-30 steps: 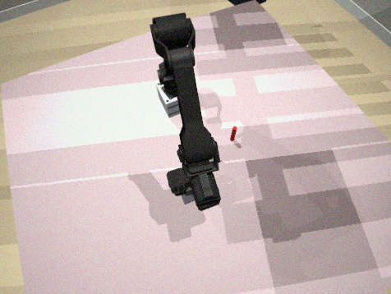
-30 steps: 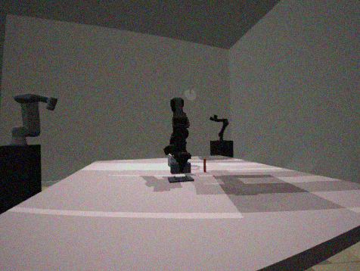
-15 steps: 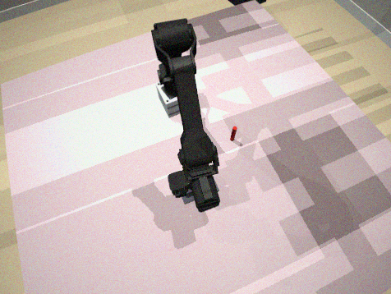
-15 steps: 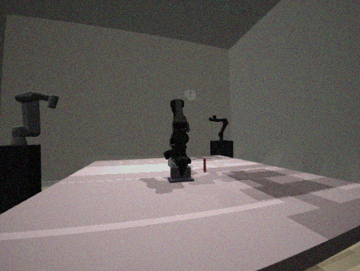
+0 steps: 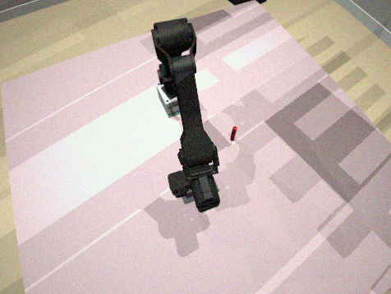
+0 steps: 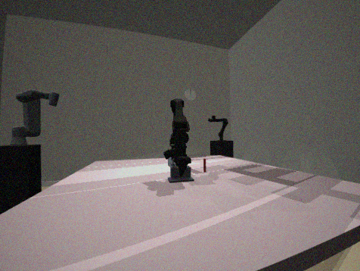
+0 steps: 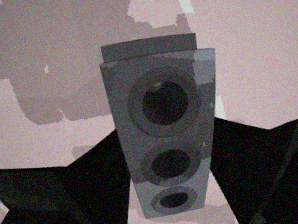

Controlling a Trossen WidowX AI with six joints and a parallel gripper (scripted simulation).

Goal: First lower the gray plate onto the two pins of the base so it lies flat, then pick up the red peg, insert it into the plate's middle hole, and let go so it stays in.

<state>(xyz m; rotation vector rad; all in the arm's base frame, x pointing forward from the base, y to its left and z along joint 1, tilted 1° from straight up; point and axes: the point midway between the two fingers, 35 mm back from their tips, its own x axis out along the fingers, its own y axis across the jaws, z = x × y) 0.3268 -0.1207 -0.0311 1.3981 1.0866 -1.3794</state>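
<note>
My gripper tip is 20 mm above the base. Round my gripper tip: red peg: 80 mm behind, 200 mm to the left, 20 mm above; then gray plate: 20 mm above.
</note>
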